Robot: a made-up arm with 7 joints. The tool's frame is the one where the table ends. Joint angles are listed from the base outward.
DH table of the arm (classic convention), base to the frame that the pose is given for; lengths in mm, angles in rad. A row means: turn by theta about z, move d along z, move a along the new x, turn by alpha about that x. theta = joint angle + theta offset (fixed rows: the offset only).
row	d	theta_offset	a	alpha
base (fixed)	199	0	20	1.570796
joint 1	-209	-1.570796	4	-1.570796
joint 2	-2	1.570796	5	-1.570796
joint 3	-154	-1.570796	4	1.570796
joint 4	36	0	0	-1.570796
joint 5	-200	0	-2	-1.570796
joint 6	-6	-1.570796	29	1.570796
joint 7	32	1.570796	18	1.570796
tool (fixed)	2	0	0	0
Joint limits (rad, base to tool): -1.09..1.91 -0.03..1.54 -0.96..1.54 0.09..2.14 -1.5..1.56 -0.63..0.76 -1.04..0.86
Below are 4 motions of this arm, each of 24 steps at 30 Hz.
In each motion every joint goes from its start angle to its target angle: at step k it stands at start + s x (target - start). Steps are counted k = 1, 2, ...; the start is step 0. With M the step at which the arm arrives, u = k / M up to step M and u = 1 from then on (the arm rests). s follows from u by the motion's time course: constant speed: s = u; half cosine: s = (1 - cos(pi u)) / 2; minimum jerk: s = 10 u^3 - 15 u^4 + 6 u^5.
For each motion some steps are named. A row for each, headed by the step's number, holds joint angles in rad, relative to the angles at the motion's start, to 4 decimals.
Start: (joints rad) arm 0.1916 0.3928 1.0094 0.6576 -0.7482 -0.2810 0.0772
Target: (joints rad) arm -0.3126 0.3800 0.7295 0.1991 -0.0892 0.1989 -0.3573
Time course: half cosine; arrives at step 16
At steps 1, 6, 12, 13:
1: -0.0048 -0.0001 -0.0027 -0.0044 0.0063 0.0046 -0.0042
6: -0.1556 -0.0040 -0.0864 -0.1415 0.2034 0.1481 -0.1341
12: -0.4304 -0.0109 -0.2389 -0.3914 0.5625 0.4096 -0.3709
13: -0.4617 -0.0117 -0.2563 -0.4199 0.6035 0.4395 -0.3979

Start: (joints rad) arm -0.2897 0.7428 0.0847 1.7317 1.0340 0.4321 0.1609
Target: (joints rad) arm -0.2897 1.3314 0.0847 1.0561 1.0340 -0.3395 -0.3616
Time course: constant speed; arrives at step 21
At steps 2, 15, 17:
2: 0.0000 0.0561 0.0000 -0.0643 0.0000 -0.0735 -0.0498
15: 0.0000 0.4204 0.0000 -0.4826 0.0000 -0.5511 -0.3732
17: 0.0000 0.4765 0.0000 -0.5469 0.0000 -0.6246 -0.4230

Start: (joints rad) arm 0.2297 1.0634 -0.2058 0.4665 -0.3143 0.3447 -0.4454
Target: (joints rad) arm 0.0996 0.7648 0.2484 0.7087 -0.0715 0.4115 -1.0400
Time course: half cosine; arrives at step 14
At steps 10, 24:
10: -0.1056 -0.2424 0.3687 0.1966 0.1971 0.0542 -0.4827
24: -0.1301 -0.2986 0.4542 0.2422 0.2428 0.0668 -0.5946

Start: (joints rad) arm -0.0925 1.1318 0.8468 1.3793 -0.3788 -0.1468 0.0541
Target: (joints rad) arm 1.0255 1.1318 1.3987 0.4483 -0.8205 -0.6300 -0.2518
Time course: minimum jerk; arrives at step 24
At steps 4, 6, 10, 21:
4: 0.0397 0.0000 0.0196 -0.0330 -0.0157 -0.0172 -0.0109
6: 0.1157 0.0000 0.0571 -0.0964 -0.0457 -0.0500 -0.0317
10: 0.3875 0.0000 0.1913 -0.3227 -0.1531 -0.1675 -0.1060
21: 1.1001 0.0000 0.5430 -0.9161 -0.4346 -0.4754 -0.3010

